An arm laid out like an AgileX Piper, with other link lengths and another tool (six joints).
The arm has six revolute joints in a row. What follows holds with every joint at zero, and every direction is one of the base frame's. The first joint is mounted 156.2 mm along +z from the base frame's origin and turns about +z. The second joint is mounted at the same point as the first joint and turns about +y. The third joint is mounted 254.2 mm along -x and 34.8 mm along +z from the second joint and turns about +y. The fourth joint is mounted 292.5 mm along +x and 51.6 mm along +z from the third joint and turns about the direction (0.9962, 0, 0.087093). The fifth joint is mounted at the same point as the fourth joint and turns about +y. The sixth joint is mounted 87 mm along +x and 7.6 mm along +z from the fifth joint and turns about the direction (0.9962, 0, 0.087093). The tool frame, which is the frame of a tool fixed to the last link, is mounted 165.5 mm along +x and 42 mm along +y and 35.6 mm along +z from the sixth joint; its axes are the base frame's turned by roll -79.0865, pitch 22.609 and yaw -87.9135 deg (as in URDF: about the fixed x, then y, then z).
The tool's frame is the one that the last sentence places.
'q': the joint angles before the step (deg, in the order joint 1, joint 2, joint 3, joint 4, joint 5, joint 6). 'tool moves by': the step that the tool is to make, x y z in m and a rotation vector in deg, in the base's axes. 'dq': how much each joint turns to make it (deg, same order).
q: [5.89, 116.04, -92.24, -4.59, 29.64, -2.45]
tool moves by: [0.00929, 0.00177, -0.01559, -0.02, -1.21, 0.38]
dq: [0.00, 2.55, 0.01, -0.28, -3.77, 0.02]
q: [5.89, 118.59, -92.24, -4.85, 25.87, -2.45]
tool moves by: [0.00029, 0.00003, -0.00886, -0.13, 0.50, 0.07]
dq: [0.00, 0.93, 0.01, -0.10, -0.43, 0.01]
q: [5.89, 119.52, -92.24, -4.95, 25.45, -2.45]
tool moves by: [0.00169, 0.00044, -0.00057, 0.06, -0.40, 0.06]
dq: [0.00, 0.25, 0.00, 0.01, -0.65, -0.01]
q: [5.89, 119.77, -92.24, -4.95, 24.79, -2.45]
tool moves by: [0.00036, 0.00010, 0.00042, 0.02, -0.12, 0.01]
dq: [0.00, 0.00, 0.00, 0.01, -0.12, 0.00]
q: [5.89, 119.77, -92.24, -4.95, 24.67, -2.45]
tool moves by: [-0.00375, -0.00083, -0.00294, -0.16, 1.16, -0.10]
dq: [0.00, -0.11, 0.00, 0.01, 1.29, -0.01]
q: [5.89, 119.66, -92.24, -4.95, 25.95, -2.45]
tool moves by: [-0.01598, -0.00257, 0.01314, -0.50, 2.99, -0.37]
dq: [0.11, -2.98, 0.00, 0.00, 6.02, 0.00]
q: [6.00, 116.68, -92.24, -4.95, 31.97, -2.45]
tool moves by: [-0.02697, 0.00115, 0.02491, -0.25, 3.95, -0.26]
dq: [0.57, -4.88, 0.00, 0.41, 8.86, 0.01]
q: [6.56, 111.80, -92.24, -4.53, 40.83, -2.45]
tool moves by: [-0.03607, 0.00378, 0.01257, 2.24, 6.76, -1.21]
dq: [0.01, -3.81, 0.00, 3.20, 10.29, 0.01]
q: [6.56, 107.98, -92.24, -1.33, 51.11, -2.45]
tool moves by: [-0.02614, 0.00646, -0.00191, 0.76, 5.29, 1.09]
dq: [0.24, -1.21, 0.01, 2.00, 6.36, -1.37]
